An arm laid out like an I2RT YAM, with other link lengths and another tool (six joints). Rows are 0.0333 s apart.
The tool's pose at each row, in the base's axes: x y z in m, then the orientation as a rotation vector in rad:
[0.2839 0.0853 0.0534 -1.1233 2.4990 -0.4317]
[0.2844 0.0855 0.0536 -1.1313 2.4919 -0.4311]
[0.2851 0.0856 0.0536 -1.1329 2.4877 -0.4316]
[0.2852 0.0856 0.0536 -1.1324 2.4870 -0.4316]
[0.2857 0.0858 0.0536 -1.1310 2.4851 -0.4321]
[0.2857 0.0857 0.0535 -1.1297 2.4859 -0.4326]
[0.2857 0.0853 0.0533 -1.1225 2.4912 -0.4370]
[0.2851 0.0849 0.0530 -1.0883 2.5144 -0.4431]
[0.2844 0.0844 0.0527 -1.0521 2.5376 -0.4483]
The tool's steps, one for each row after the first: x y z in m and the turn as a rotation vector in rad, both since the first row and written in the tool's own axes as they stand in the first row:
[-0.0005 -0.0003 0.0000 0.0005 -0.0045 -0.0065]
[-0.0010 -0.0007 0.0003 0.0021 -0.0075 -0.0084]
[-0.0011 -0.0007 0.0004 0.0026 -0.0082 -0.0081]
[-0.0015 -0.0009 0.0006 0.0040 -0.0098 -0.0076]
[-0.0014 -0.0010 0.0007 0.0043 -0.0092 -0.0066]
[-0.0011 -0.0011 0.0009 0.0066 -0.0045 -0.0015]
[-0.0004 -0.0009 0.0009 0.0094 0.0104 0.0246]
[0.0005 -0.0006 0.0010 0.0120 0.0250 0.0520]

